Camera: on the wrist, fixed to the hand. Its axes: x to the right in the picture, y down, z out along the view.
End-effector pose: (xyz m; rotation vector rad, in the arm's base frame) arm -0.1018 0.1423 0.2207 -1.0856 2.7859 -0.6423
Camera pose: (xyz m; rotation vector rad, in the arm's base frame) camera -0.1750 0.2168 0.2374 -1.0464 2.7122 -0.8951
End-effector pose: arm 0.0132 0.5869 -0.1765 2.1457 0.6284 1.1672
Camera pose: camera -0.0232 0.5456 -0.0862 2.2639 0.7695 1.2079
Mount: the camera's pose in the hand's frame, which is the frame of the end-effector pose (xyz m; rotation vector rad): 0.0063 0.0883 -0.0579 0.1682 0.0478 0.0027
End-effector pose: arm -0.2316 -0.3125 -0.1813 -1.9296 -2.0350 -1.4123
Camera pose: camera -0.1947 -0.3554 -0.0919 -1.8137 -2.0555 -1.2296
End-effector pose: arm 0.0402 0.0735 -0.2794 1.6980 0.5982 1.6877
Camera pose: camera -0.0282 0.0261 -0.2141 1.7789 0.7798 1.7253
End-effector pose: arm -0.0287 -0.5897 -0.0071 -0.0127 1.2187 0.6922
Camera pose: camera -0.1206 -0.5375 -0.0033 0.1127 1.3199 0.5927
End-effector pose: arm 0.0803 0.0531 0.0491 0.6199 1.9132 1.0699
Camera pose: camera 0.0296 0.0774 0.1387 0.6959 2.0590 0.9391
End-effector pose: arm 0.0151 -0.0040 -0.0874 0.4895 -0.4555 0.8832
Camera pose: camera -0.0433 0.0810 -0.1112 0.6204 -0.3397 0.9383
